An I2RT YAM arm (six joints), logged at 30 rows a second.
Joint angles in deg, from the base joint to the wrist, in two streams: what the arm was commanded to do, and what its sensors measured. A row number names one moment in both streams.
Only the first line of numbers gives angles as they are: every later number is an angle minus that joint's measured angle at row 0.
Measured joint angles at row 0: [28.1, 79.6, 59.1, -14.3, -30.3, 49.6]
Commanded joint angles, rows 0 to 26: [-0.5, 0.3, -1.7, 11.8, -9.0, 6.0]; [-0.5, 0.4, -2.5, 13.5, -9.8, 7.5]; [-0.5, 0.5, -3.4, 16.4, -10.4, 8.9]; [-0.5, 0.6, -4.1, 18.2, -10.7, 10.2]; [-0.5, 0.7, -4.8, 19.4, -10.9, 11.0]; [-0.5, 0.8, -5.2, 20.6, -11.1, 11.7]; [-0.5, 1.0, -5.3, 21.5, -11.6, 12.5]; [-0.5, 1.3, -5.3, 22.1, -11.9, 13.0]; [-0.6, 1.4, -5.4, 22.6, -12.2, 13.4]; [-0.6, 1.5, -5.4, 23.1, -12.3, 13.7]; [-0.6, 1.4, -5.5, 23.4, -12.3, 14.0]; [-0.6, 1.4, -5.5, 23.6, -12.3, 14.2]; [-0.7, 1.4, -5.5, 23.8, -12.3, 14.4]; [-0.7, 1.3, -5.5, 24.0, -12.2, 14.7]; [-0.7, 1.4, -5.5, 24.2, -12.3, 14.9]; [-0.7, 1.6, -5.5, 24.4, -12.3, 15.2]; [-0.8, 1.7, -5.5, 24.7, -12.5, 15.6]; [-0.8, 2.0, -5.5, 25.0, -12.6, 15.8]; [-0.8, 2.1, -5.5, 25.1, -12.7, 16.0]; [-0.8, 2.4, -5.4, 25.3, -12.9, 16.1]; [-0.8, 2.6, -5.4, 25.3, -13.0, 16.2]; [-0.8, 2.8, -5.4, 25.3, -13.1, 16.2]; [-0.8, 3.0, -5.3, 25.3, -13.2, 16.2]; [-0.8, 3.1, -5.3, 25.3, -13.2, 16.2]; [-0.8, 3.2, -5.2, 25.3, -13.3, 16.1]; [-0.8, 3.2, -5.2, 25.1, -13.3, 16.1]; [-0.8, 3.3, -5.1, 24.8, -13.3, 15.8]
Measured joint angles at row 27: [-0.8, 2.5, -5.6, 23.6, -12.6, 16.3]
